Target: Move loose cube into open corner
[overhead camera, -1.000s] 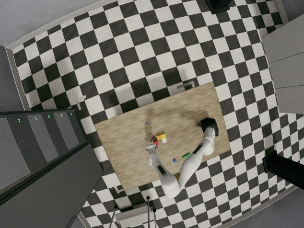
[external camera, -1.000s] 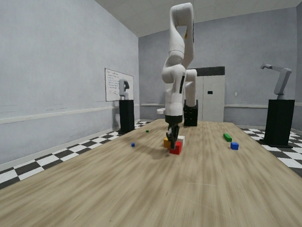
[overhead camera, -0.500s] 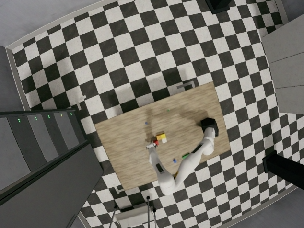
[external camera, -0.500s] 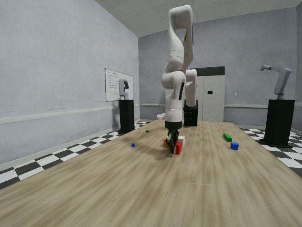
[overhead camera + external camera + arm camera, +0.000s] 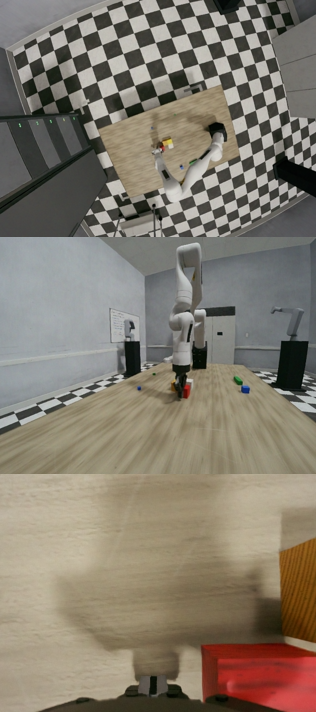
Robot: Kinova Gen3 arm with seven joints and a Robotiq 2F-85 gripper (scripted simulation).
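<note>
Now: hand 5 cm past the red cube, 1 cm to the right of it and 1 cm above it. From my hand the other things lie so: green block 31 cm behind, 33 cm to the left, 2 cm below.
</note>
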